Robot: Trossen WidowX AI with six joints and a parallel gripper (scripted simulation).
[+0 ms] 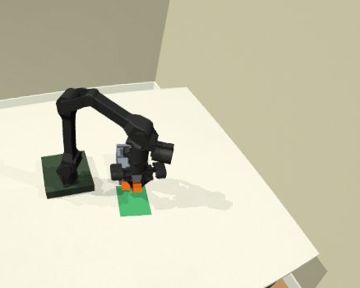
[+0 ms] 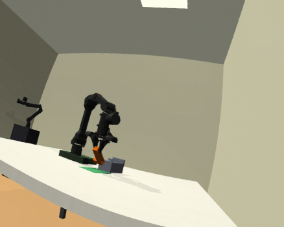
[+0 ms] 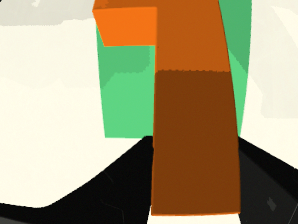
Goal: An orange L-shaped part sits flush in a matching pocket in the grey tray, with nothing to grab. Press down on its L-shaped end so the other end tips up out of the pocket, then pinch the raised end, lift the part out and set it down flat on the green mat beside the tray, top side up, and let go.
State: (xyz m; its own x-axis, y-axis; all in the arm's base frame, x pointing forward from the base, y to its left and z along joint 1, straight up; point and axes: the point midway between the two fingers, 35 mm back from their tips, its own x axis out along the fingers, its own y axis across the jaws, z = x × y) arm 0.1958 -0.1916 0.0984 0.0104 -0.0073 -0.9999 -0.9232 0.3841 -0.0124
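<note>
The green mat is 10 mm ahead of my gripper tip, 20 mm to the left of it and 120 mm below it. From my gripper tip the other things lie so: orange L-shaped part 40 mm to the left, 30 mm below.
</note>
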